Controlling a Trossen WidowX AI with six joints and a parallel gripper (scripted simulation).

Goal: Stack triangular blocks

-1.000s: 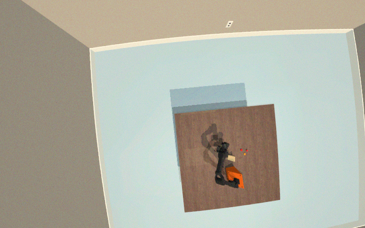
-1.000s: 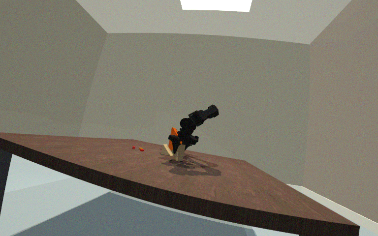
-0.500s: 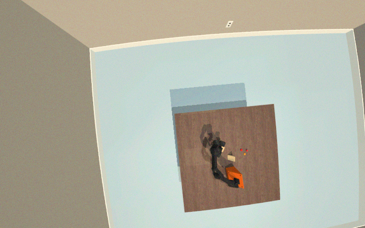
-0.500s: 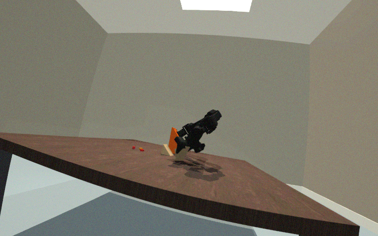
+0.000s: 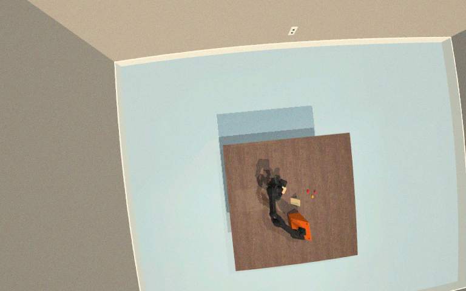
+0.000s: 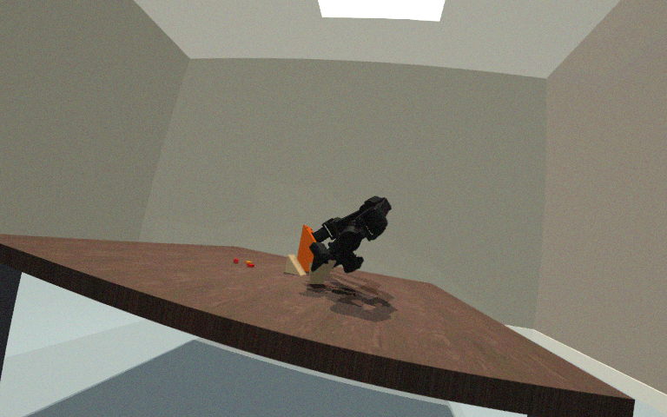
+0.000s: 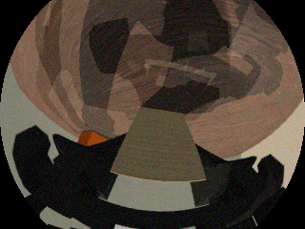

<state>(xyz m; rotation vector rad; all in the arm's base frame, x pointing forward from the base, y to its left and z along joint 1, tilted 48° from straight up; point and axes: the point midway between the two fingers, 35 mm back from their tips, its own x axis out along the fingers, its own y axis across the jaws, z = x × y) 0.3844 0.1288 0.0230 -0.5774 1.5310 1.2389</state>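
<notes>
The tan triangular block lies 1 cm above my gripper tip.
</notes>
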